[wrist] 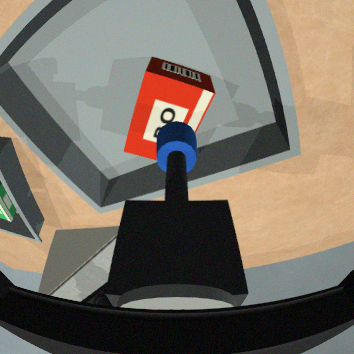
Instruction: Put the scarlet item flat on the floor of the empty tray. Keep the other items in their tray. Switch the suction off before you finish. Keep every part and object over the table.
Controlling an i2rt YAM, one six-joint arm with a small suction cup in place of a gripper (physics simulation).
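Frame: origin at the arm's base, x ahead, y left, z up, level; millimetres.
Seen in the pictures: hand, tool point: point(175, 139); arm's base, link origin: point(104, 294).
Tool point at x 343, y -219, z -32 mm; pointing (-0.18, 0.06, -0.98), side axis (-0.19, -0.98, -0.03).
Offsets run from my tool point to a thing's middle. "pt": to the spot under its first point. Level surfaces: height alone.
The scarlet item, a red box @[dx -3, dy +12, dz -48 mm] point(142, 112) with a white label, a dark red barcode end and a pale side strip, lies broad face up on the floor of the grey tray @[dx +27, dy +34, dz -45 mm] point(105, 193), close to its near wall. No other items show in the part of this tray in view. My suction cup point(176, 136), blue at the end of a black rod, is off and stands above the box's near edge, apart from its face. It hides the near right corner of the box and part of the label.
Part of a second grey tray @[pt dx -110, dy +279, dz -49 mm] point(26, 200) shows at the left edge, with a green item @[pt dx -110, dy +336, dz -38 mm] point(5, 206) in it. A grey-brown block or plate point(70, 250) shows at the lower left. The wooden table @[dz -71 mm] point(320, 200) ends towards the bottom, with grey beyond its edge.
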